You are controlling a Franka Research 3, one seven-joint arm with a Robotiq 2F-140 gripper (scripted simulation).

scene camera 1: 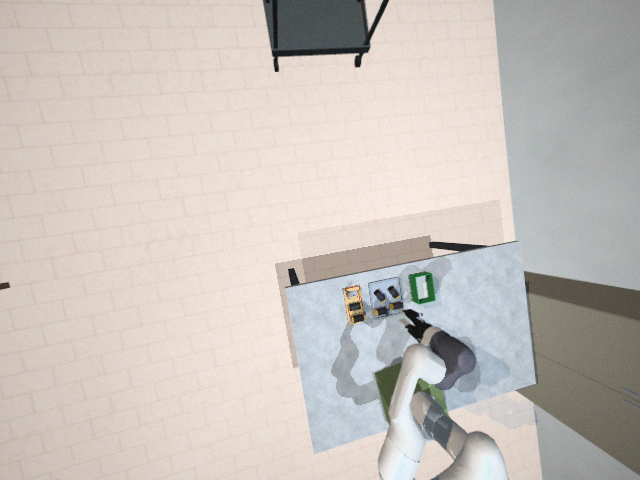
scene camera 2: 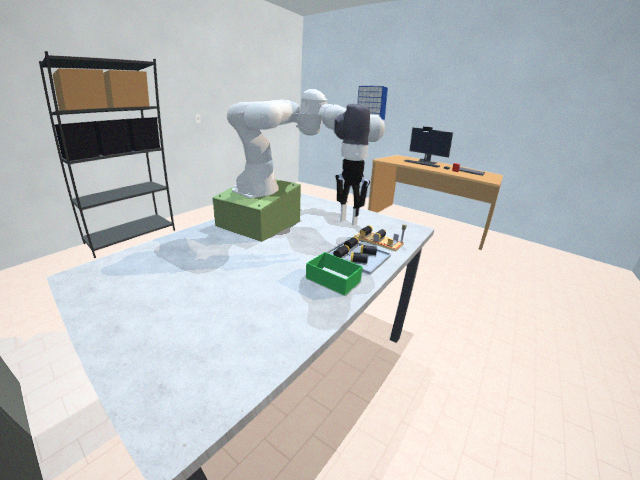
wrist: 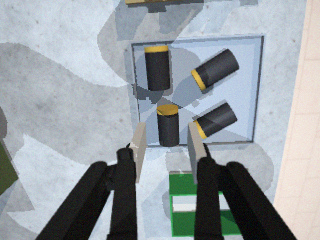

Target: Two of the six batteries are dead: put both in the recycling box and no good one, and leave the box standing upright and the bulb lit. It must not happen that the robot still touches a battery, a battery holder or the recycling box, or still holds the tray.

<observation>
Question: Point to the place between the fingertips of my gripper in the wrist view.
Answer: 166, 133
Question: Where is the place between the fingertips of my gripper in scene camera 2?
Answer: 348, 222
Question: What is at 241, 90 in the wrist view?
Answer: A grey tray.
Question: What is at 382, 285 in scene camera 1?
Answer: A grey tray.
</observation>
